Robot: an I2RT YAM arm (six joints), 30 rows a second.
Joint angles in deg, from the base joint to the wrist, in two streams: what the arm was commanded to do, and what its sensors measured. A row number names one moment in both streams.
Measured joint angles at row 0:
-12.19, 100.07, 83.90, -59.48, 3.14, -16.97
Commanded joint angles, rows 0 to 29:
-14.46, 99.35, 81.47, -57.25, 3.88, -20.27
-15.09, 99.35, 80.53, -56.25, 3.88, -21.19
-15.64, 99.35, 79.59, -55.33, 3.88, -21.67
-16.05, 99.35, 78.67, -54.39, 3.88, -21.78
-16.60, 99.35, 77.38, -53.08, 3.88, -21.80
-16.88, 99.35, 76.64, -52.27, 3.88, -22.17
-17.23, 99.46, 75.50, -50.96, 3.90, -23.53
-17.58, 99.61, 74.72, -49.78, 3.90, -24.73
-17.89, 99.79, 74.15, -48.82, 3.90, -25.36
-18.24, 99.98, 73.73, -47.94, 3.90, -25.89
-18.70, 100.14, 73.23, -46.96, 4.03, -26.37
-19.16, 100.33, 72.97, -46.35, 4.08, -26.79
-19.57, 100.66, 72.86, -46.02, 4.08, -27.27
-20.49, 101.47, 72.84, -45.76, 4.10, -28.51
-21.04, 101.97, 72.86, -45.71, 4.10, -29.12
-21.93, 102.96, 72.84, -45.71, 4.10, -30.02
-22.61, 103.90, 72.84, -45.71, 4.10, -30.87
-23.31, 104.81, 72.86, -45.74, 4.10, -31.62
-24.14, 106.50, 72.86, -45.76, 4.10, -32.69
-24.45, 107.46, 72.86, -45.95, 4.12, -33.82
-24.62, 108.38, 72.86, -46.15, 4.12, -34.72
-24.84, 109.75, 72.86, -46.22, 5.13, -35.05
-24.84, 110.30, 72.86, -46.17, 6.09, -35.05
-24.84, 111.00, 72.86, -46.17, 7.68, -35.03
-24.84, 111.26, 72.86, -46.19, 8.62, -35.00
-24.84, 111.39, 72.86, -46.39, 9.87, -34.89
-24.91, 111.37, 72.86, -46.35, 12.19, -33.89
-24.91, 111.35, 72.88, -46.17, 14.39, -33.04
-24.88, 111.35, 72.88, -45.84, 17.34, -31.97
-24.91, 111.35, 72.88, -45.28, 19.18, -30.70
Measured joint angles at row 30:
-24.69, 110.26, 73.21, -45.82, 8.99, -33.17
